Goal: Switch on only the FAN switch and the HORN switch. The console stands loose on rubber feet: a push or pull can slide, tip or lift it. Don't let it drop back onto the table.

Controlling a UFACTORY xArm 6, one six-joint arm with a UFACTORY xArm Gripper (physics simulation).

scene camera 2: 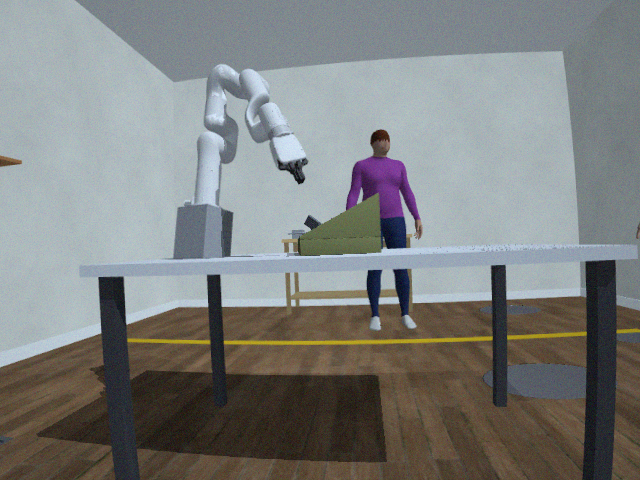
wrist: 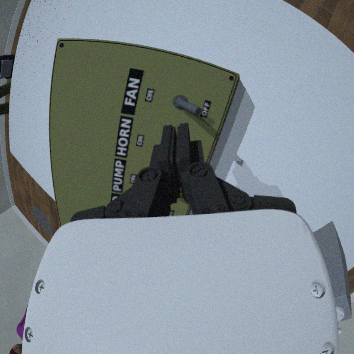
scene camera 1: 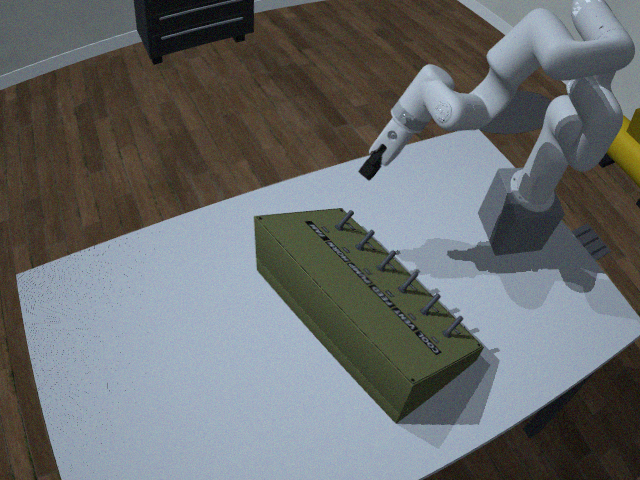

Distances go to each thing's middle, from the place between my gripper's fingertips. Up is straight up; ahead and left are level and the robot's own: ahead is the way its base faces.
I see my gripper 11 cm short of the olive console (scene camera 1: pixel 401 354), 18 cm to the right of it and 16 cm above it.
